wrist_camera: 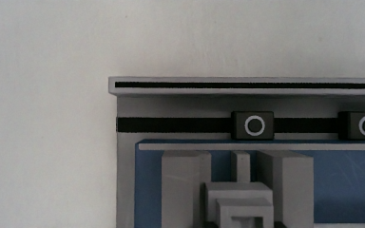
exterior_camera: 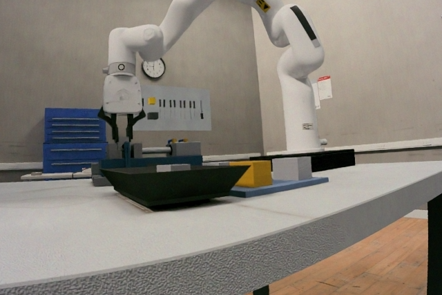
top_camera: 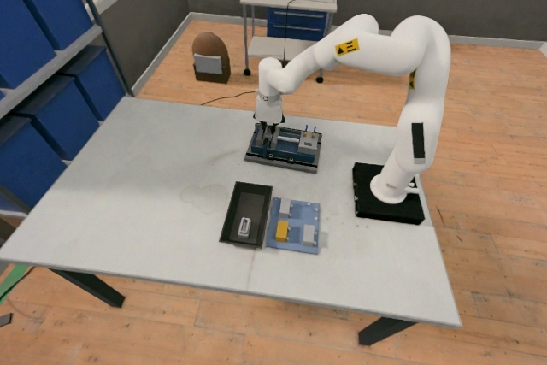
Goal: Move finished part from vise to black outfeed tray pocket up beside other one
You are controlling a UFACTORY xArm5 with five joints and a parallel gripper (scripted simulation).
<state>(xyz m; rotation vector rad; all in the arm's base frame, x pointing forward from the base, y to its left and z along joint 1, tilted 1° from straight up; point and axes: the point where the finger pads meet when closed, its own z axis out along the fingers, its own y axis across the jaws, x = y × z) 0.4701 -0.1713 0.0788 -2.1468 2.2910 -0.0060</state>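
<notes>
The blue vise lies 80 mm below my hand, 70 mm behind it and 10 mm to the left of it. Round my hand: blue fixture plate: 340 mm to the left, 140 mm behind, 120 mm below; yellow block: 390 mm to the left, 100 mm below, 100 mm behind.
</notes>
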